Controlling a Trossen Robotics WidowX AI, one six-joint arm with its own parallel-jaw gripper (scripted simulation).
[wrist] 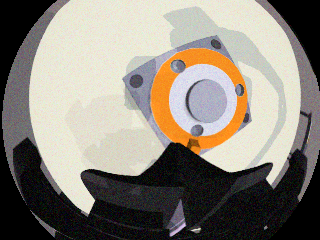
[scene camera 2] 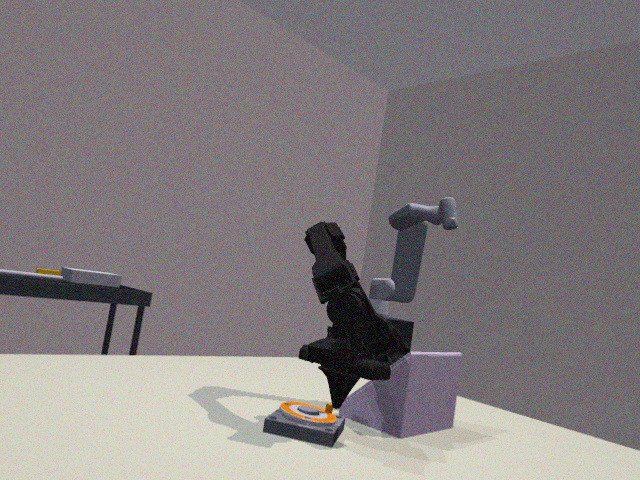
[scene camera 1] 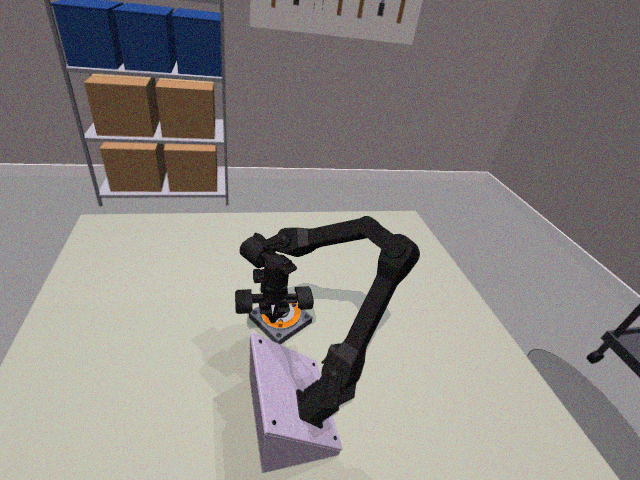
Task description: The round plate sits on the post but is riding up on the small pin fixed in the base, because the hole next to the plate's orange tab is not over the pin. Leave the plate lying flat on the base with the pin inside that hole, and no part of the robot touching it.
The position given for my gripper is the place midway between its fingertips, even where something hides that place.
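Shut and holding nothing, my gripper (scene camera 2: pixel 336 408) is visible to me in scene camera 2. In scene camera 1 I find the gripper (scene camera 1: pixel 272 321) as well. The wrist view gives me my gripper (wrist: pixel 174 146) again, together with a square grey base (wrist: pixel 139 82).
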